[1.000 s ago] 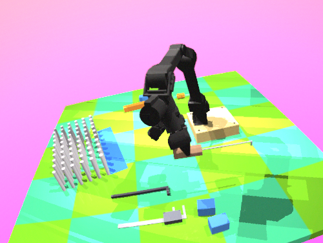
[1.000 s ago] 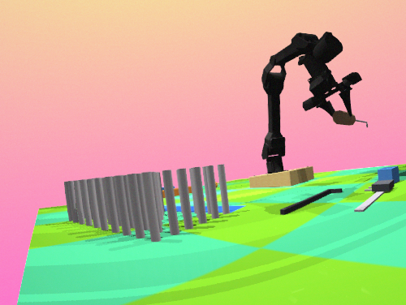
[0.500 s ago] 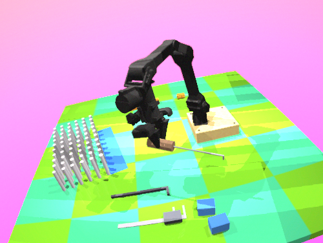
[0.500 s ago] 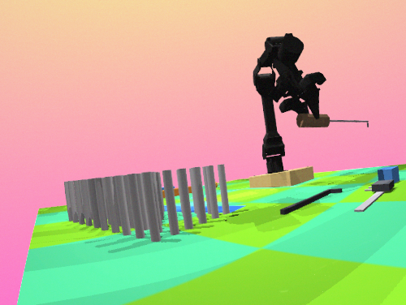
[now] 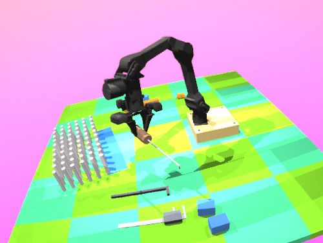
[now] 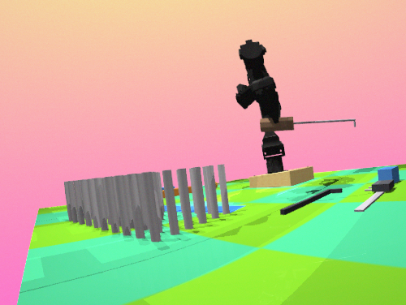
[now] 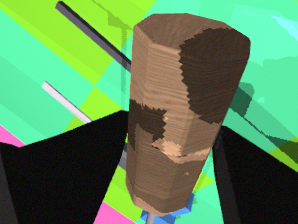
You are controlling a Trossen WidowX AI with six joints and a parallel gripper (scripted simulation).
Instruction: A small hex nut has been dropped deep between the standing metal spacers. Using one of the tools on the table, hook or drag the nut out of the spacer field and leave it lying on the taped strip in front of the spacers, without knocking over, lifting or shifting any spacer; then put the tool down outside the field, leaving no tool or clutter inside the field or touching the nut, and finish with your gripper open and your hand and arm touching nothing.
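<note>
Right now my gripper tip is 230 mm short of the blue taped strip, 190 mm to the left of it and 190 mm above it. From my gripper tip the other things lie so: wooden-handled hook tool: 70 mm behind, 80 mm to the left, 10 mm below; orange bar: 120 mm ahead, 570 mm to the right, 180 mm below.
</note>
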